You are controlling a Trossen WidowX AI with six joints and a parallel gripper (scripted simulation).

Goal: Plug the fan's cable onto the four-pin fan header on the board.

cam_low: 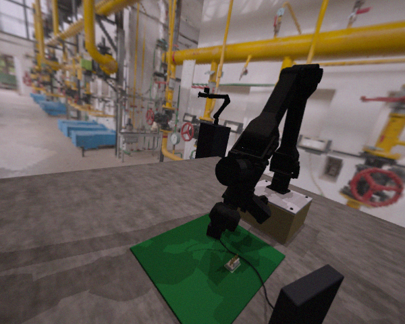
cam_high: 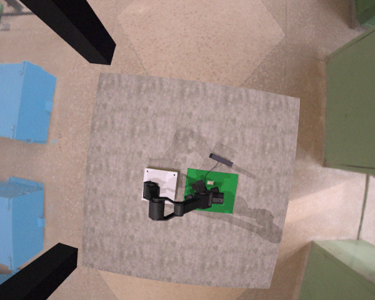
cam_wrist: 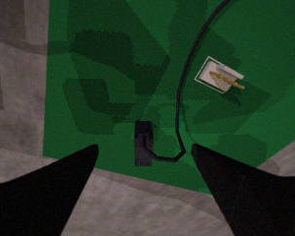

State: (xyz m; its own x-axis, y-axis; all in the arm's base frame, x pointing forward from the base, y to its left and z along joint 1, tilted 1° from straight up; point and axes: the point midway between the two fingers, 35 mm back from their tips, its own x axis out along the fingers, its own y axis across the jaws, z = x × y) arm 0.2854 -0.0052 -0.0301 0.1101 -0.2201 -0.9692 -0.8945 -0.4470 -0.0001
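Now: gripper tip 2 cm above the black fan plug and 1 cm to the left of it. Round my gripper tip: black fan (22 cm to the left, 6 cm ahead, 2 cm above); green board (5 cm below, 5 cm ahead, 3 cm to the left); four-pin header (8 cm to the left, 4 cm below, 3 cm ahead).
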